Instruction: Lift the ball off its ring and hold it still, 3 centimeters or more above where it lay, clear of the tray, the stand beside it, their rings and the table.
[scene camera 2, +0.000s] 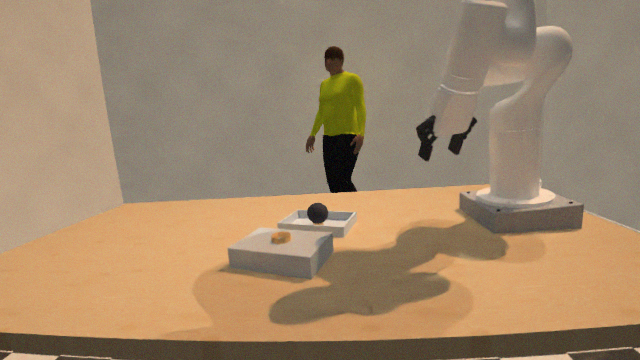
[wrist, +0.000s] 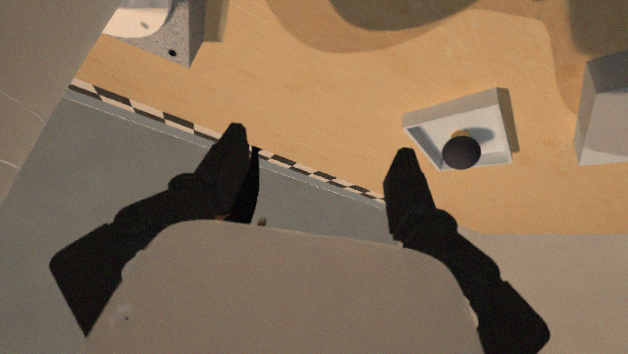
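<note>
A dark ball (scene camera 2: 317, 213) (wrist: 461, 152) rests on a small orange ring (scene camera 2: 318, 223) (wrist: 460, 134) inside the shallow white tray (scene camera 2: 342, 230) (wrist: 452, 116). Most of that ring is hidden by the ball. The grey-white stand (scene camera 2: 272, 263) (wrist: 603, 127) is beside the tray, nearer the scene camera, and an orange ring (scene camera 2: 281, 237) lies on its top. My gripper (scene camera 2: 440, 151) (wrist: 319, 154) is open and empty. It hangs high above the table, to the right of the tray in the scene view, well apart from the ball.
The wooden table (scene camera 2: 125, 280) (wrist: 310, 85) carries the robot's grey base block (scene camera 2: 540, 218) (wrist: 181, 37) at the right rear in the scene view. A person in a yellow-green top (scene camera 2: 342, 105) stands behind the table. The arm's shadow falls across the table beside the stand.
</note>
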